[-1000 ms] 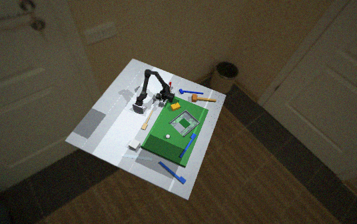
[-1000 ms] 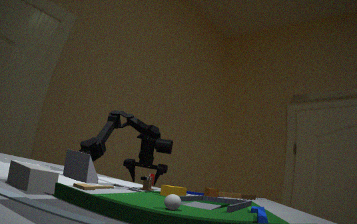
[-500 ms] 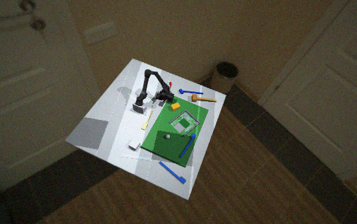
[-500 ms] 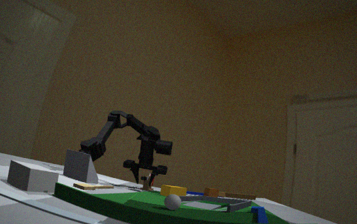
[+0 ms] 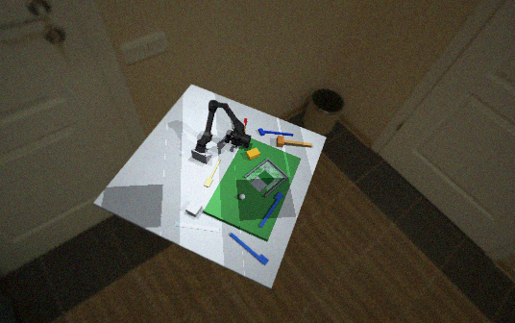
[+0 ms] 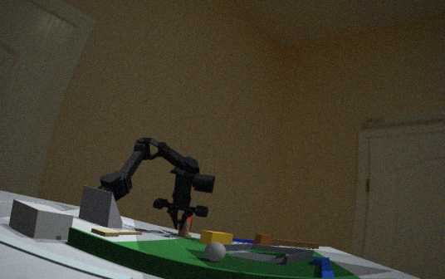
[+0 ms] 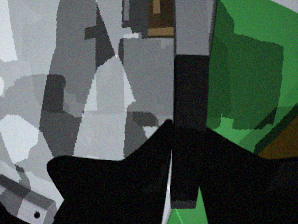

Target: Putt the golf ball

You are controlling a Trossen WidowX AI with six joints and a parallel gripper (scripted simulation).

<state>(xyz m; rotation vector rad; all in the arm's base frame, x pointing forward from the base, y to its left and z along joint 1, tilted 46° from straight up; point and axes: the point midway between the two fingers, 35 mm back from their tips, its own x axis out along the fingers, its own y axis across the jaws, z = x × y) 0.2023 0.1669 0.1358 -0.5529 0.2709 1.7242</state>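
Right now the red putter is 3 cm behind my gripper tip, 11 cm to the left of it and 3 cm above it. The rest, counted from my gripper tip: yellow block 14 cm ahead; then wooden stand 3 cm behind, 13 cm to the left; then green mat 28 cm ahead, 21 cm to the right, 3 cm below.
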